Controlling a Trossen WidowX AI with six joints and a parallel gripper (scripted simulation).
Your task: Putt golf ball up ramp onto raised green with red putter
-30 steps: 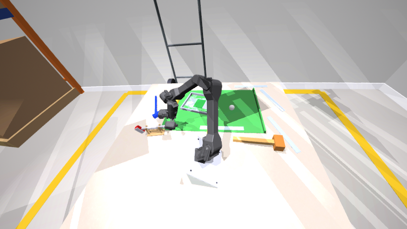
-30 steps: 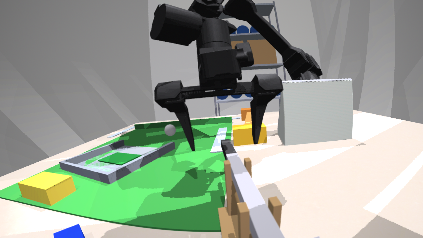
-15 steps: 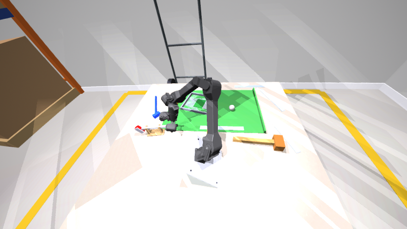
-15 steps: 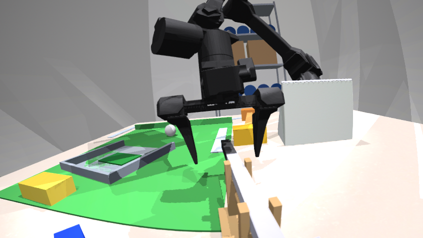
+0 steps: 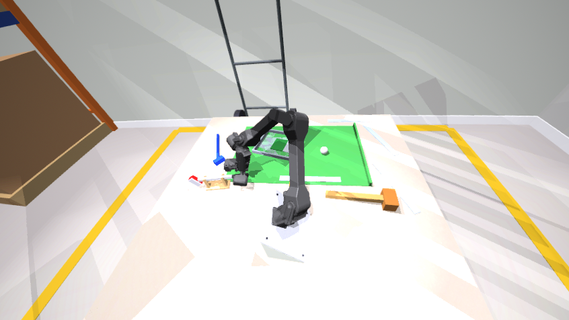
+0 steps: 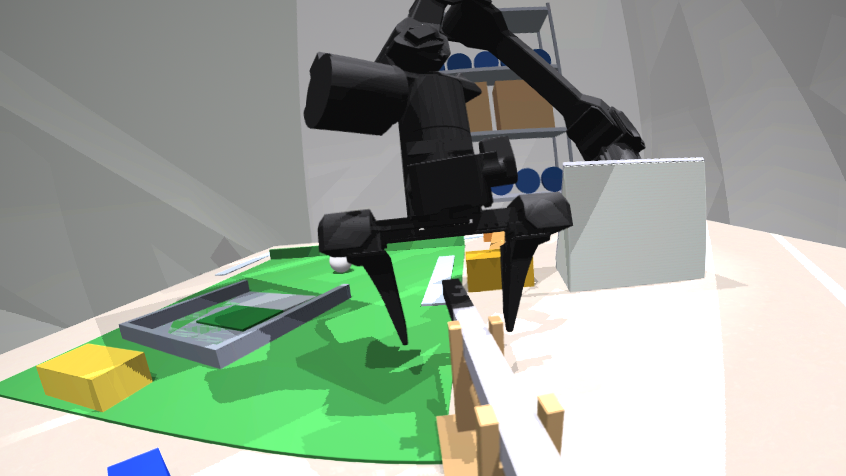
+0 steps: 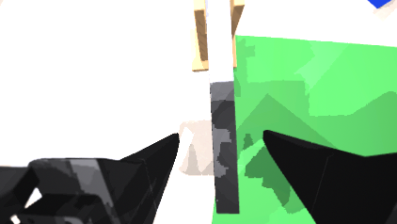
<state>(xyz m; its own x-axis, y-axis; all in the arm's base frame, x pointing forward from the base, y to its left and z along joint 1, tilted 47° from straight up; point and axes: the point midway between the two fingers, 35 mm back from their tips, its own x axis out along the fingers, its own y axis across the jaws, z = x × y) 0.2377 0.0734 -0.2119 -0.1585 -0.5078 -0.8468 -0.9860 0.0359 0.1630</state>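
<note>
Now: gripper tip 10 mm past the wooden stand and 130 mm to the right of it. Round my gripper tip: blue putter (260 mm ahead, 210 mm to the left, 20 mm below); white golf ball (200 mm ahead, 420 mm to the right, 10 mm below); green mat (230 mm ahead, 270 mm to the right, 30 mm below).
</note>
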